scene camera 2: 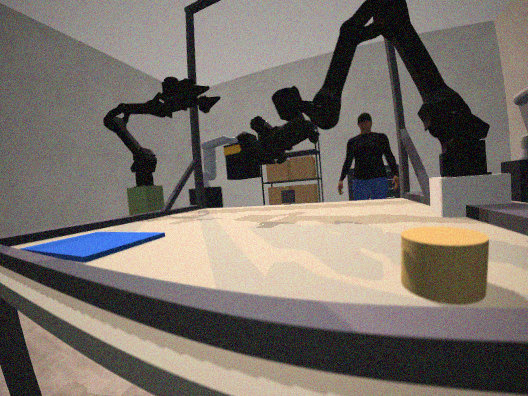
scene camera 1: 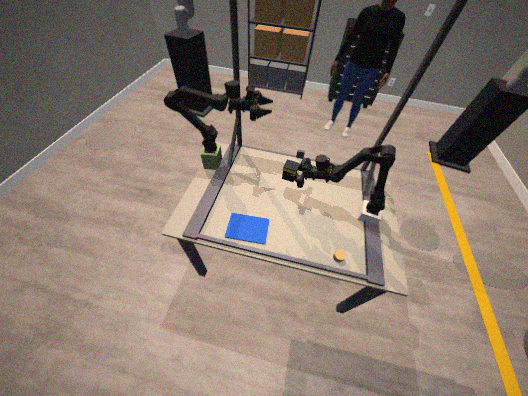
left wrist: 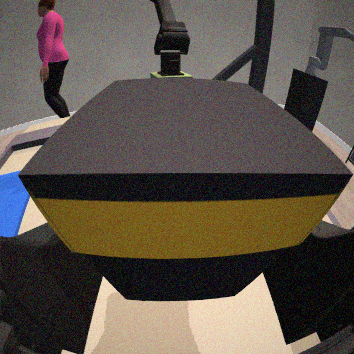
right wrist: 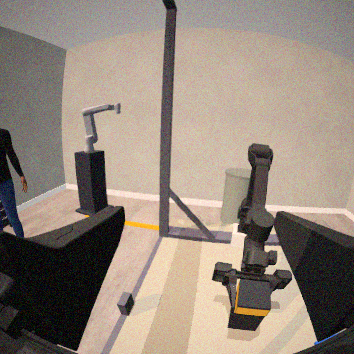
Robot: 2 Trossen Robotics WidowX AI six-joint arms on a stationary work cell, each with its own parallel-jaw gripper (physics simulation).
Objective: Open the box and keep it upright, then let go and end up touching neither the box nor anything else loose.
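Pixels of known places: left gripper, fingertip midpoint: (scene camera 2: pixel 240 164) (scene camera 1: pixel 289 171) (right wrist: pixel 247 310); right gripper, fingertip midpoint: (scene camera 2: pixel 215 92) (scene camera 1: pixel 272 106) (right wrist: pixel 203 217); left arm's base, link origin: (scene camera 1: pixel 372 209); right arm's base, link origin: (scene camera 1: pixel 210 149) (left wrist: pixel 169 73).
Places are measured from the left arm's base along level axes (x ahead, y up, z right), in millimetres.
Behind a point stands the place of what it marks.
The box (scene camera 1: pixel 290 171) @(x 480, y 115, z -34 mm) (scene camera 2: pixel 242 165) (left wrist: pixel 185 135) (right wrist: pixel 249 307) @(x 522, y 126, z 8 mm) is dark with a yellow band below its dark top. The top is on, so it looks closed. My left gripper (scene camera 1: pixel 295 172) @(x 494, y 78, z 0 mm) (right wrist: pixel 247 310) @(x 494, y 78, z 0 mm) is shut on the box, with a finger on either side, and holds it roughly upright above the table. Its fingertips are partly hidden by the box in the left wrist view. My right gripper (scene camera 1: pixel 270 106) @(x 656, y 371, z 99 mm) (scene camera 2: pixel 213 95) @(x 656, y 371, z 99 mm) (right wrist: pixel 203 217) @(x 656, y 371, z 99 mm) is open and empty, high above the table's far left side and well apart from the box.
A flat blue sheet (scene camera 1: pixel 247 228) @(x 586, y -59, z -352 mm) (scene camera 2: pixel 100 243) @(x 540, y -59, z -349 mm) (left wrist: pixel 10 205) @(x 587, y -59, z -307 mm) lies at the table's front left. A yellow-orange cylinder (scene camera 1: pixel 339 256) @(x 114, y -32, z -325 mm) (scene camera 2: pixel 445 270) @(x 115, y -47, z -340 mm) stands at the front right. A small dark block (scene camera 1: pixel 300 153) @(x 492, y -22, z 291 mm) (scene camera 2: pixel 288 196) @(x 487, y -35, z 291 mm) (right wrist: pixel 126 303) @(x 502, y -18, z 290 mm) is at the far edge. Frame posts (right wrist: pixel 167 125) @(x 77, y 423, z 347 mm) rise beside the table.
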